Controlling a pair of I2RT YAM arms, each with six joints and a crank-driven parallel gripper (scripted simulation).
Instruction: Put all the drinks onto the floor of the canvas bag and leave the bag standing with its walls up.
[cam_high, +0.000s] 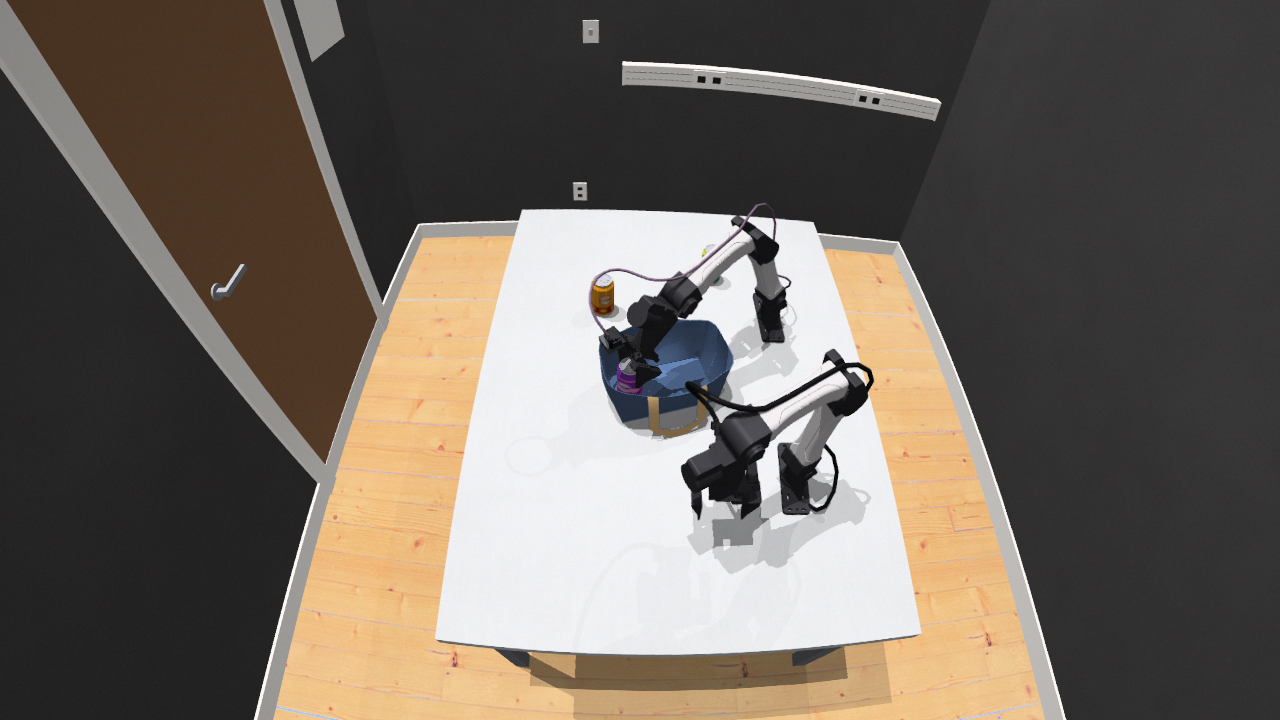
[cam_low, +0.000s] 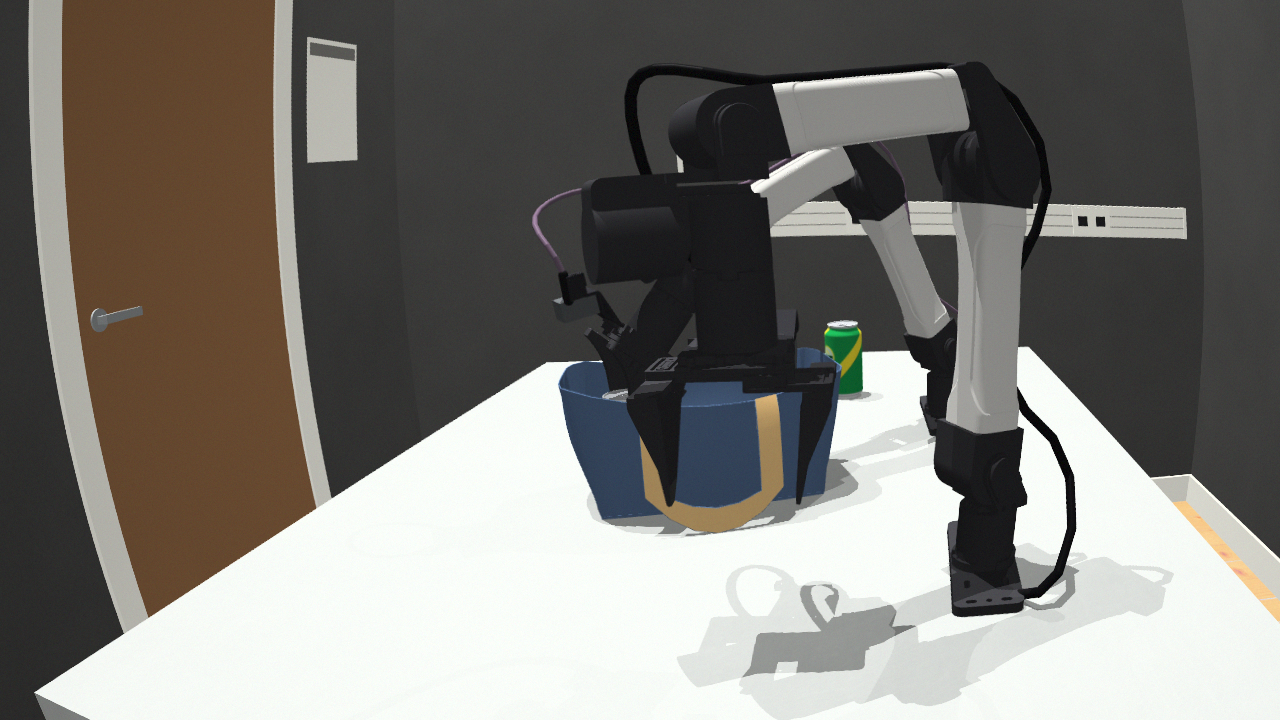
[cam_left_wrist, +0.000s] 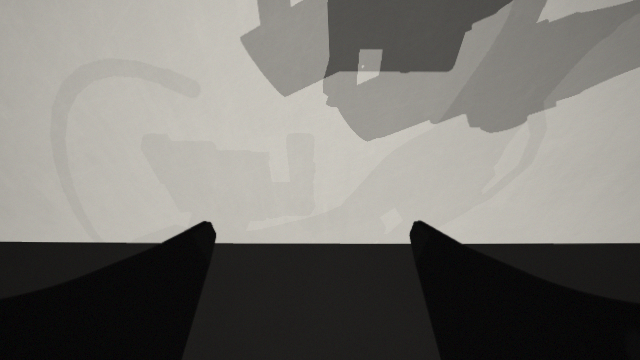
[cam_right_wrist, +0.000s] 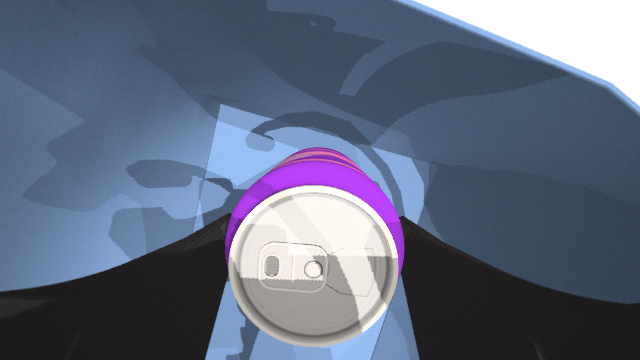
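Note:
Now: right hand 20 mm above the purple can. The rest, counted from my right hand: green can: 240 mm behind, 460 mm to the right, 20 mm below; then orange can: 90 mm ahead, 310 mm to the right, 20 mm below.

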